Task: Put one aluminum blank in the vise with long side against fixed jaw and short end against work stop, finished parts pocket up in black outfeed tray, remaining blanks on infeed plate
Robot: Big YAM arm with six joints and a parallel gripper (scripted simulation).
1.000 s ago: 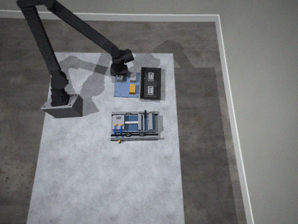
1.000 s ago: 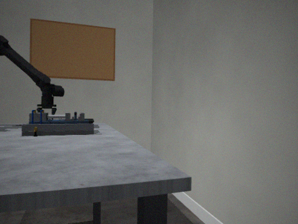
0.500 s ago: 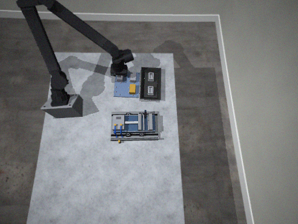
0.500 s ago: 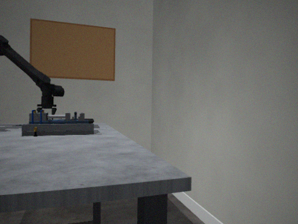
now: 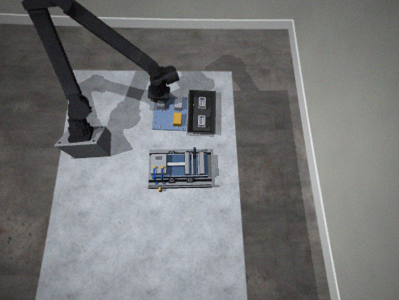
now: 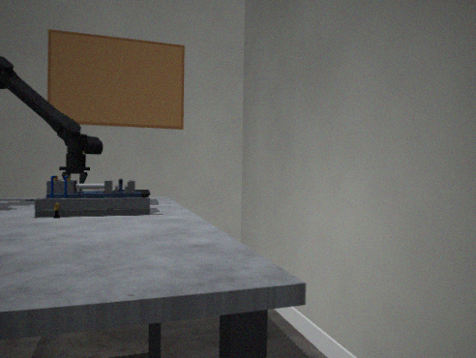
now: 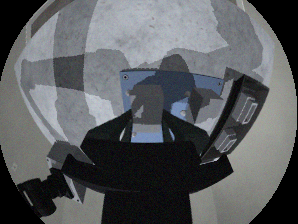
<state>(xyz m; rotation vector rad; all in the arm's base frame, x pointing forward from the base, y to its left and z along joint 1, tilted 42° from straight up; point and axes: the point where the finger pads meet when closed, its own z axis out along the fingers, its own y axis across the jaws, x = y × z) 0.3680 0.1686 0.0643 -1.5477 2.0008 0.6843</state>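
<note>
The gray block is 20 mm below my hand. The rest, counted from my hand: yellow brass blank 70 mm ahead, 110 mm to the right, 20 mm below; then vise 40 mm ahead, 350 mm to the right; then blue infeed plate 40 mm ahead, 50 mm to the right, 40 mm below.
</note>
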